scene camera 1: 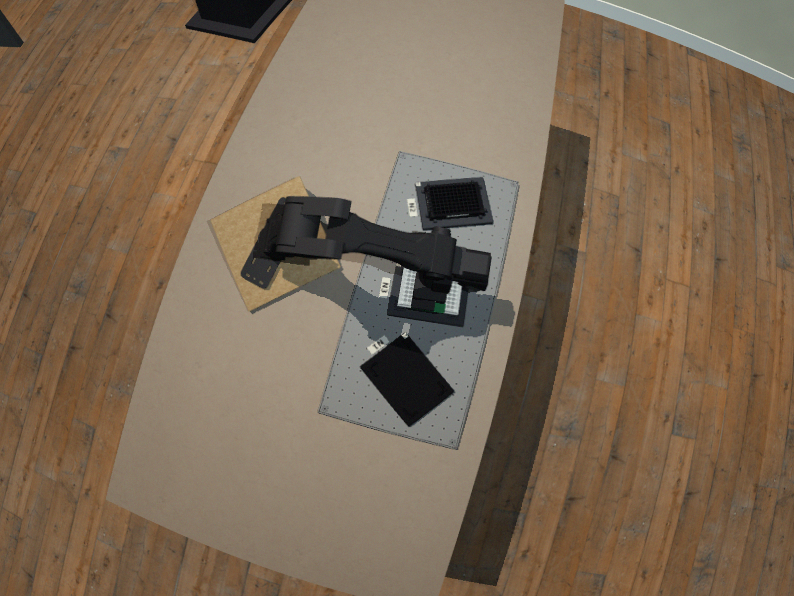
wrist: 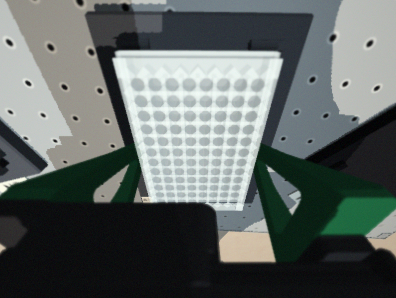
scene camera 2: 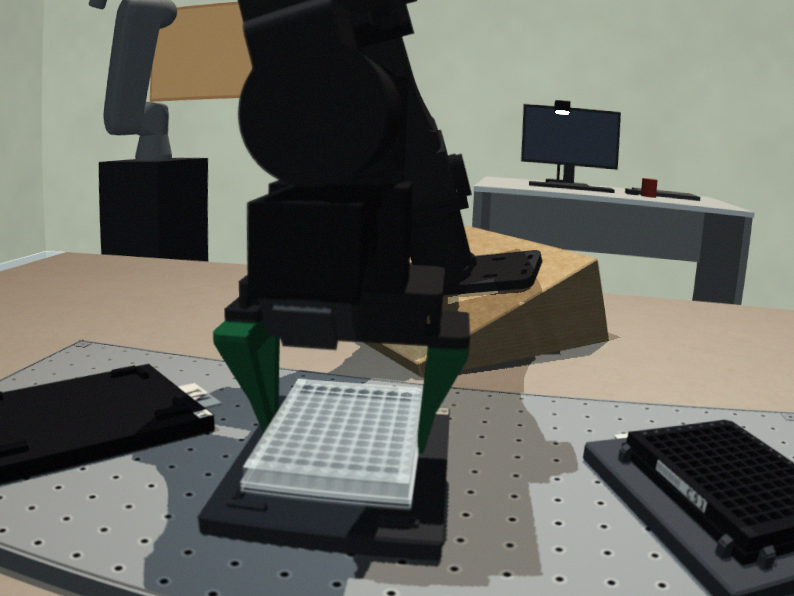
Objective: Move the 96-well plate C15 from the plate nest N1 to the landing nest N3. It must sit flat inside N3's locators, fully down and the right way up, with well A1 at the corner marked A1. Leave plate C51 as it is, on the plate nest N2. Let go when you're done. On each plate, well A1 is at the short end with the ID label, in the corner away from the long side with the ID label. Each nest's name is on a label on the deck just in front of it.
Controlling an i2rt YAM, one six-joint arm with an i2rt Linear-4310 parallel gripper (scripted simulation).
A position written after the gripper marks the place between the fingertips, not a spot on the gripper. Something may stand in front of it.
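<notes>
Scene camera 2: black nest N1 [scene camera 2: 71, 422], grey landing nest N3 [scene camera 2: 303, 524], black plate C51 [scene camera 2: 727, 480], clear 96-well plate C15 [scene camera 2: 354, 444], the gripper [scene camera 2: 344, 443]. Scene camera 1: the gripper [scene camera 1: 429, 291], black plate C51 [scene camera 1: 439, 211], clear 96-well plate C15 [scene camera 1: 407, 284]. Wrist view: clear 96-well plate C15 [wrist: 197, 117], the gripper [wrist: 197, 148].
</notes>
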